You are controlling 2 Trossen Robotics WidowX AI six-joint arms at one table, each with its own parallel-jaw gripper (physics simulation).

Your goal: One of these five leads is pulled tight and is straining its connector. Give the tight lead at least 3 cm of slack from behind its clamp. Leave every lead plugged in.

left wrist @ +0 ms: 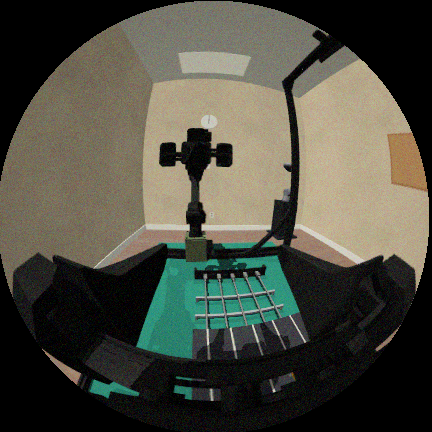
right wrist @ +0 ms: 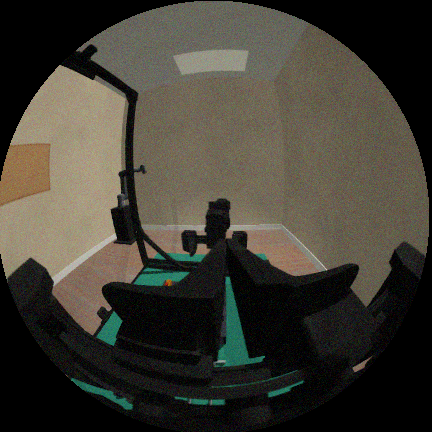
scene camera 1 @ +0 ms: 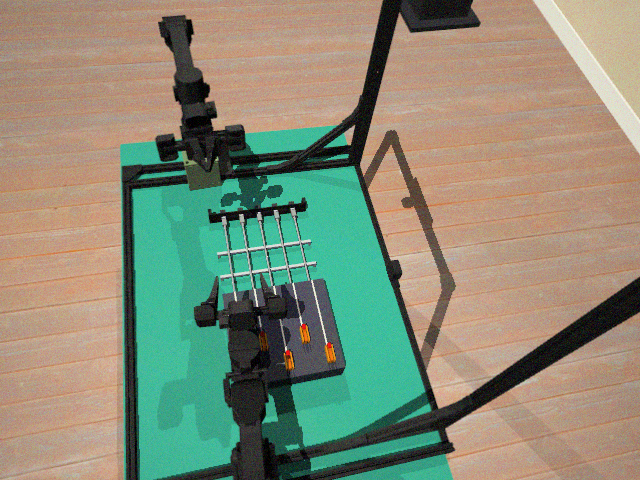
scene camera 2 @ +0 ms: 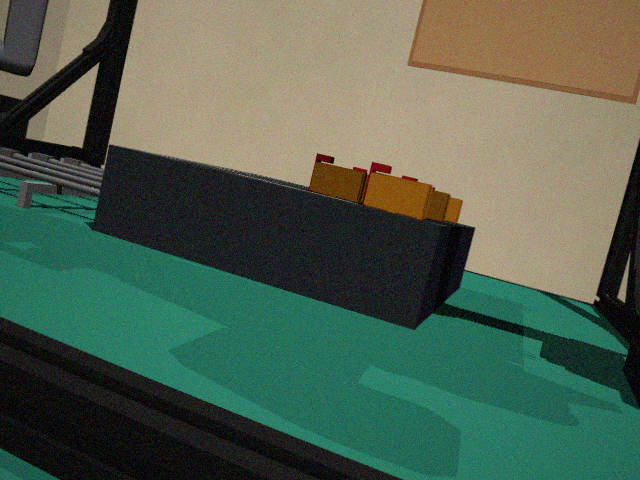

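Five thin leads run from grey plugs at a black bar across a dark block. Orange clamps with red tabs sit on the block; the left arm hides part of the row in scene camera 1. All the leads look straight; which is tight I cannot tell. My left gripper is open and empty, above the block's plug-side edge. My right gripper is shut and empty, beyond the black bar, away from the leads.
Two pale rails cross the leads between bar and block. An olive box stands below the right gripper in scene camera 1. Black frame beams edge the green mat, and an upright post rises at the far right corner.
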